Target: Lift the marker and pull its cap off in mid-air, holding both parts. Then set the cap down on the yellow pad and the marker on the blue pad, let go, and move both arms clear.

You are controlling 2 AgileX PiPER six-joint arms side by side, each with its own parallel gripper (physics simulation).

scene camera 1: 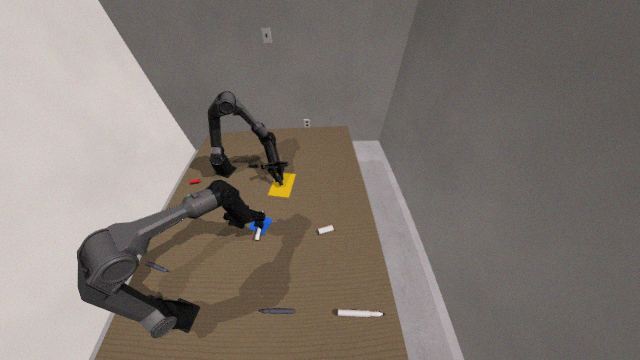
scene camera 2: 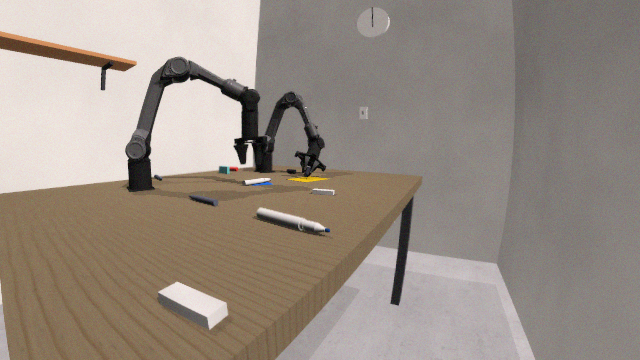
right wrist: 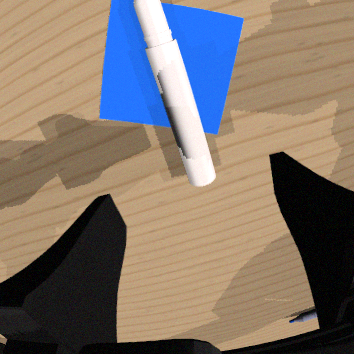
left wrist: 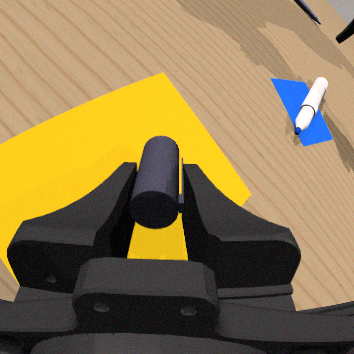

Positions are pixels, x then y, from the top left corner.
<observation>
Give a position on a yellow pad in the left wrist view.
58,161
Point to a white marker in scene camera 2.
299,223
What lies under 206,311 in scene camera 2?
A white block.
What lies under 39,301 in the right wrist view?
My right gripper.
</observation>
